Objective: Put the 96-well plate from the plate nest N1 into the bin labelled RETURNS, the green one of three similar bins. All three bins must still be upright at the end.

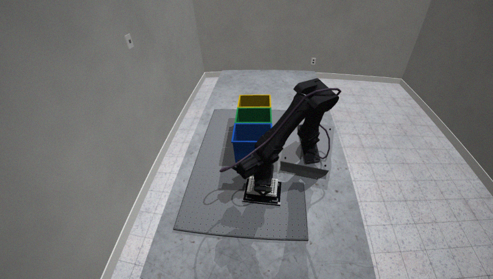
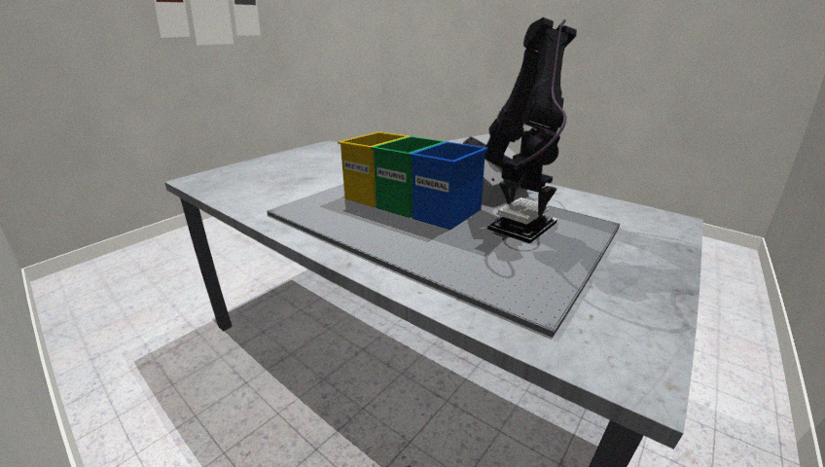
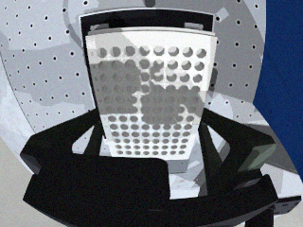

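My hand is 10 mm short of the black plate nest N1 and 40 mm above it. From my hand the other things lie so: white 96-well plate 10 mm ahead; blue bin 40 mm ahead, 200 mm to the right, 40 mm above; green bin 30 mm ahead, 330 mm to the right, 40 mm above.
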